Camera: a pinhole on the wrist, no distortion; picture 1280 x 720 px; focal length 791.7 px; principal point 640.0 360.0 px. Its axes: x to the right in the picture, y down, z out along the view. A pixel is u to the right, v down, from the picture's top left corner.
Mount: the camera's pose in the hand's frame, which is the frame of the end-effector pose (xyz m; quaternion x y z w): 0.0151 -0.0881 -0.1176 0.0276 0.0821 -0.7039 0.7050
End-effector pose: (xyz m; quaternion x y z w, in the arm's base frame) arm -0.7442 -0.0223 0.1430 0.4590 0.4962 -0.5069 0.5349
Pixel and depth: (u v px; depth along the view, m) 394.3 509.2 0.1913
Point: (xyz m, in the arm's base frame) -0.7982 -0.1086 0.0846
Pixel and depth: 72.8 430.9 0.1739
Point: -0.7316 -0.0970 0.1047
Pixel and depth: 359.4 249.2 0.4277
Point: -0.7273 -0.3514 0.1826
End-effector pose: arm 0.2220 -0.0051 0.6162 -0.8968 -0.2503 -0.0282 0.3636
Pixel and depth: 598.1 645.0 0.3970
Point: 0.2915 0.3305 0.5464
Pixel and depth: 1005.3 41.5 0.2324
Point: 0.0473 0.1775 0.6745
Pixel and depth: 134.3 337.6 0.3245
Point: 0.2501 0.1244 0.4089
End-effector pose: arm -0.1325 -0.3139 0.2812 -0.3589 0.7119 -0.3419 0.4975
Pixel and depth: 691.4 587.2 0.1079
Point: -0.1410 -0.4148 0.3542
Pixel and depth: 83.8 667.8 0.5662
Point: 0.2232 -0.5036 -0.1647
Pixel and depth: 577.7 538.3 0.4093
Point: 0.1239 -0.5291 0.2404
